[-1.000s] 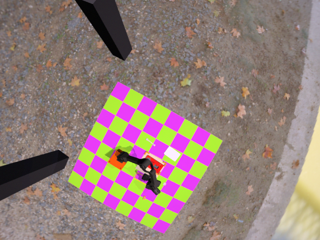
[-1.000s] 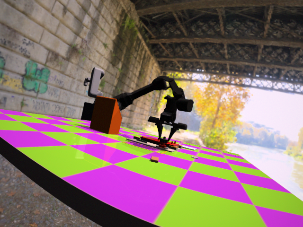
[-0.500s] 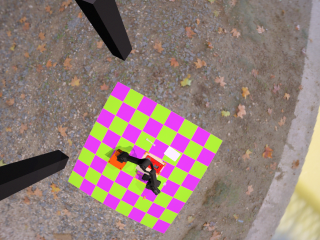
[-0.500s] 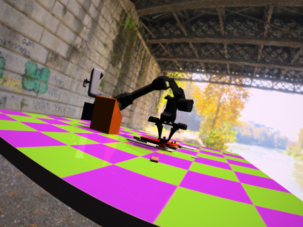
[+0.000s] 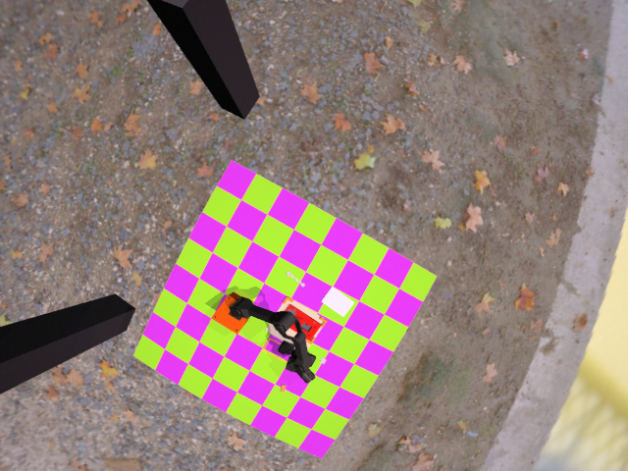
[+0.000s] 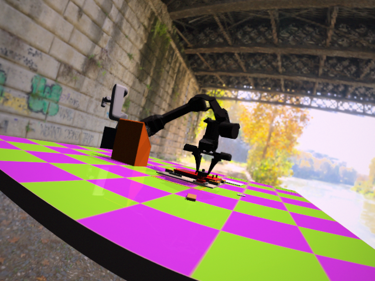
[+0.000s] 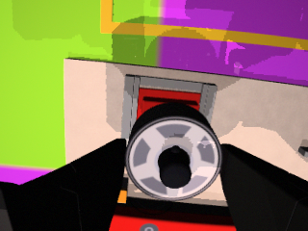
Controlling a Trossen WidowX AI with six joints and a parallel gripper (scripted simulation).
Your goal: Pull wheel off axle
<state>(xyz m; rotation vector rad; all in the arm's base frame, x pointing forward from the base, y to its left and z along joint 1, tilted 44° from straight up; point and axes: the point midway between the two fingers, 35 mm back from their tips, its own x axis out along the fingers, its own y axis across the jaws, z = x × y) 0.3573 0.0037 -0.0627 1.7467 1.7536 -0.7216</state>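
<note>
Now: the upright post 1 cm below my gripper tip. The rest, counted from my gripper tip: brown block 6 cm ahead, 28 cm to the right, 4 cm below; then white sheet 7 cm ahead, 31 cm to the left, 4 cm below; then wheel right at my gripper tip.
</note>
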